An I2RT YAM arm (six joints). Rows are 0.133 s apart.
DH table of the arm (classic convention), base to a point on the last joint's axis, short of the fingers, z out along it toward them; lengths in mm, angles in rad. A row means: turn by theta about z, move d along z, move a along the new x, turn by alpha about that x. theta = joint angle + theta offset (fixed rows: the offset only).
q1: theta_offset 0; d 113.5; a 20; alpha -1.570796
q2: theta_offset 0; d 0; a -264; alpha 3.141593
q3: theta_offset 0.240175; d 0; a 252.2; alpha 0
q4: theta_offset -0.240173; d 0; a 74; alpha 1.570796
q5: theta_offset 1.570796; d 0; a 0; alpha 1.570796
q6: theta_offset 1.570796; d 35.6; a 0; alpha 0
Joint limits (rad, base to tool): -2.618..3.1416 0..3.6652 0..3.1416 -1.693..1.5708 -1.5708..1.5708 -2.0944..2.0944
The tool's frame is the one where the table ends.
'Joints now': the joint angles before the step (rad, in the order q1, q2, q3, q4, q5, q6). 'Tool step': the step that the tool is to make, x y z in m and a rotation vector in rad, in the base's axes. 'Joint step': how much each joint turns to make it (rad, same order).
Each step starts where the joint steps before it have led.
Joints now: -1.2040 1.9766 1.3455 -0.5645 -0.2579 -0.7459
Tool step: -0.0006 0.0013 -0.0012 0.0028 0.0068 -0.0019
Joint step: 0.0003 -0.0019 -0.0068 -0.0001 0.0058 0.0001
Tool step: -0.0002 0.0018 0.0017 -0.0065 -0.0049 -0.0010
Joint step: 0.0010 -0.0111 -0.0101 0.0076 -0.0013 0.0028
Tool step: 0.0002 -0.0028 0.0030 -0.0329 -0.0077 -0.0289
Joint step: -0.0007 -0.0068 -0.0034 0.0362 0.0152 0.0249
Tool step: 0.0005 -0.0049 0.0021 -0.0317 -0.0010 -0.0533
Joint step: -0.0005 0.0018 0.0047 0.0369 0.0319 0.0445
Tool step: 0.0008 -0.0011 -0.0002 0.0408 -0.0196 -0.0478
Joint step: 0.0001 0.0103 0.0174 -0.0259 -0.0089 0.0587
